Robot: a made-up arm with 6 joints. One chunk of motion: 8 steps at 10 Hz.
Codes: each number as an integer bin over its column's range. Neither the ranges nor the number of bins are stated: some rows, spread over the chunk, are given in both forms.
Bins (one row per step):
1: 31 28 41 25 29 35
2: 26 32 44 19 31 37
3: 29 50 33 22 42 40
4: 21 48 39 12 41 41
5: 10 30 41 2 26 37
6: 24 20 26 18 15 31
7: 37 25 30 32 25 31
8: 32 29 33 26 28 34
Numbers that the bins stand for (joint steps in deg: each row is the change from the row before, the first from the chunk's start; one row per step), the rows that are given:
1: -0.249 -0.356 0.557 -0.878 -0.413 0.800
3: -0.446 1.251 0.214 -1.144 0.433 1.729
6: -0.938 -0.940 -0.086 -1.500 -1.324 0.057
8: -0.151 -0.283 0.214 -0.789 -0.478 0.614
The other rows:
2: -0.741 -0.063 0.686 -1.411 -0.283 1.171
4: -1.233 1.105 0.471 -2.033 0.368 1.914
5: -2.316 -0.210 0.557 -2.922 -0.608 1.171
7: 0.341 -0.575 0.086 -0.256 -0.673 0.057

